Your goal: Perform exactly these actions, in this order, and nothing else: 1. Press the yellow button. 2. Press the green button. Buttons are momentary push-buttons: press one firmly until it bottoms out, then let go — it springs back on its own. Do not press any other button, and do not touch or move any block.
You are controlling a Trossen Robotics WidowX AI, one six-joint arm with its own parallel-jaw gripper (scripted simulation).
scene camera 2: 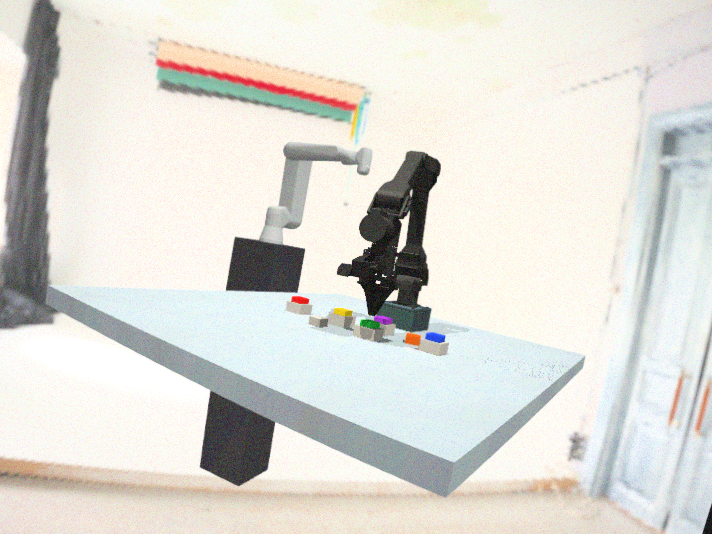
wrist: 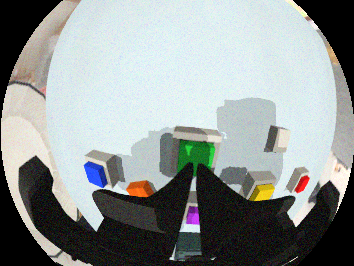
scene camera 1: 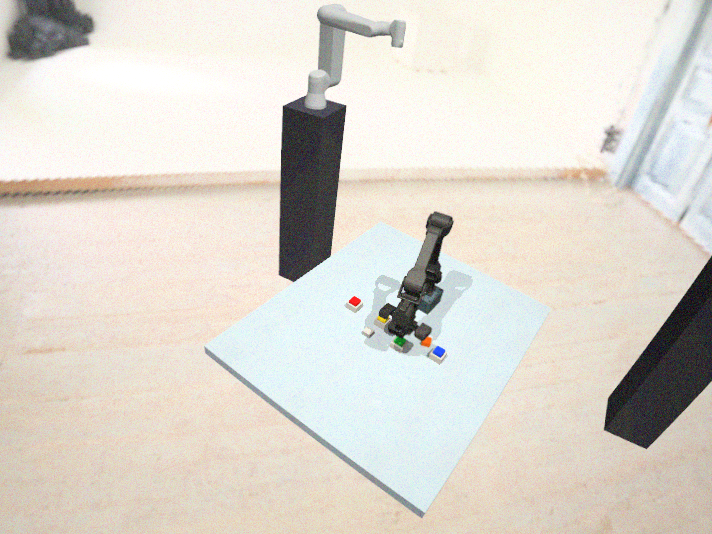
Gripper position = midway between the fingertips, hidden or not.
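My gripper (scene camera 2: 371, 315) holds nothing, and it is shut. I can see the gripper in scene camera 1 (scene camera 1: 400, 337) too, and again in the wrist view (wrist: 194, 167). There is also a green button (wrist: 196, 152) that I see.
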